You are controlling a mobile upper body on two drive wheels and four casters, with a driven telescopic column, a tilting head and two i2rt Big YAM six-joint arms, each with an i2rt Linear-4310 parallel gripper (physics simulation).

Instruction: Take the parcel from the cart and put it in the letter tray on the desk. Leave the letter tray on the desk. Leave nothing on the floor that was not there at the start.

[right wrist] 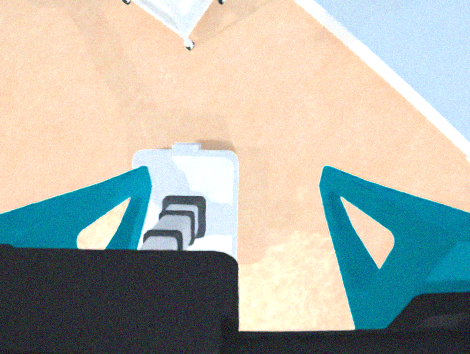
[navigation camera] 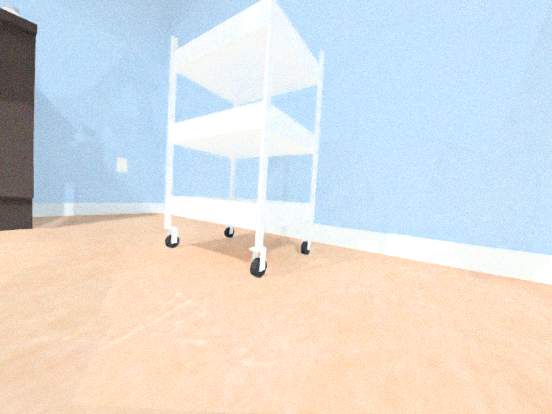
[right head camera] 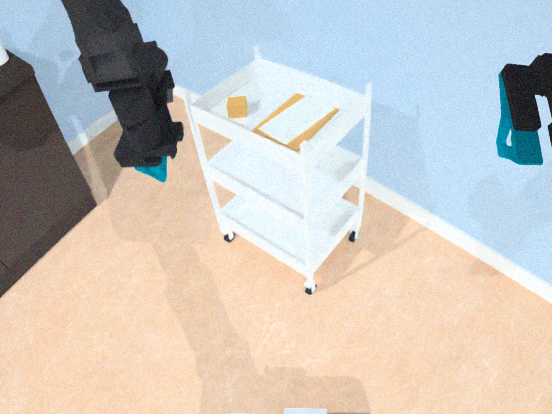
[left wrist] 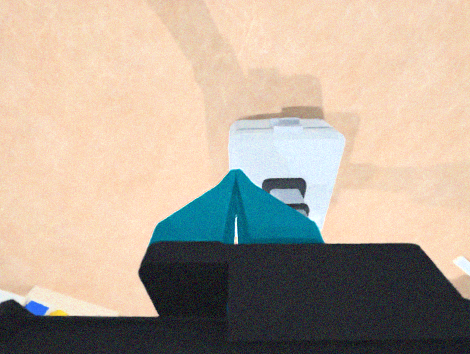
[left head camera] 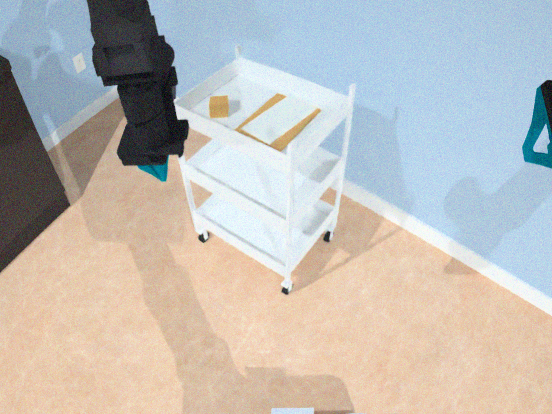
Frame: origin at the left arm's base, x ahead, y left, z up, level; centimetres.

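Seen in the pictures: left gripper, between the fingertips: (right head camera: 164,179) (left wrist: 235,177) (left head camera: 164,178); right gripper, between the fingertips: (right wrist: 235,175) (right head camera: 544,150).
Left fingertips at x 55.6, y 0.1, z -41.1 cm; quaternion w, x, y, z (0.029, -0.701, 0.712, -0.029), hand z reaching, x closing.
A point is followed by its place in that frame.
A small orange-brown box (left head camera: 218,106) @(x 112.4, y 0.4, z -70.2 cm) (right head camera: 237,107) @(x 112.4, y 0.0, z -70.5 cm), the parcel by its look, stands on the top shelf of the white cart (left head camera: 288,190) @(x 86.6, y -20.4, z -79.3 cm) (right head camera: 308,210) @(x 87.0, y -21.2, z -88.2 cm) (right wrist: 175,17) @(x 86.8, y -20.9, z -104.2 cm) (navigation camera: 261,200) @(x 86.6, y -21.0, z -120.2 cm). My left gripper (left head camera: 163,178) @(x 55.6, y 0.1, z -41.1 cm) (right head camera: 162,179) @(x 55.6, y 0.1, z -41.1 cm) (left wrist: 235,177) @(x 55.6, y 0.1, z -41.1 cm) is shut and empty. In the head views it appears in front of and left of the cart, apart from the box. My right gripper (right wrist: 235,175) @(x 33.9, y -45.2, z -13.7 cm) is open and empty; in the head views part of it shows at the right edge. The letter tray does not show.
A flat orange-brown piece (left head camera: 300,127) @(x 106.2, y -24.0, z -73.7 cm) (right head camera: 318,128) @(x 105.6, y -24.2, z -73.7 cm) with a white sheet on it lies beside the box. A dark brown furniture piece (left head camera: 25,150) @(x 121.1, y 89.7, z -91.4 cm) (right head camera: 40,150) @(x 118.0, y 91.9, z -87.2 cm) (navigation camera: 17,125) @(x 124.3, y 87.4, z -94.8 cm) stands at the left. Blue walls stand behind the cart. My white base (left wrist: 295,150) @(x 24.7, y -26.1, z -115.0 cm) (right wrist: 215,175) @(x 20.6, y -37.5, z -115.0 cm) shows below the wrists.
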